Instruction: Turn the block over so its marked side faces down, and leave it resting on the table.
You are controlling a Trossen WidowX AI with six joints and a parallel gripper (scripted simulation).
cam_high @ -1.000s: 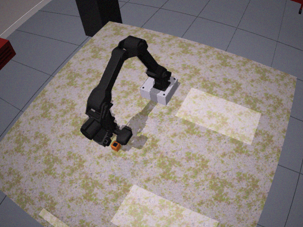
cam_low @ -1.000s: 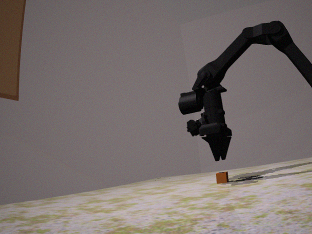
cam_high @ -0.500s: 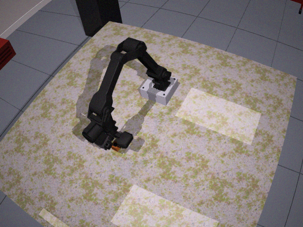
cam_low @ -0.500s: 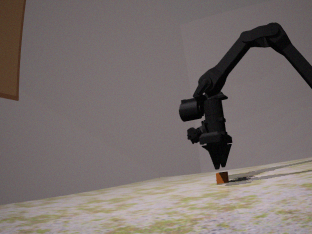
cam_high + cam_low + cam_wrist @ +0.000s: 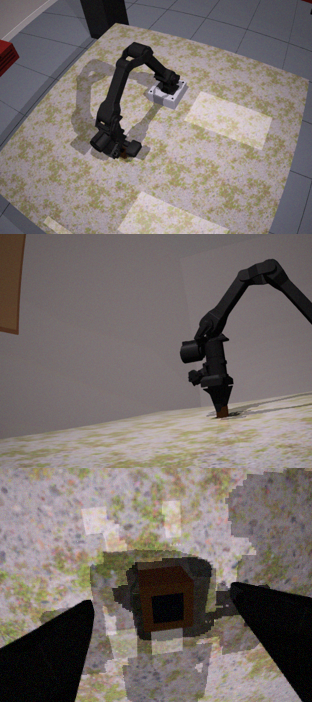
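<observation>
Right now my gripper tip is right at the small orange block.
</observation>
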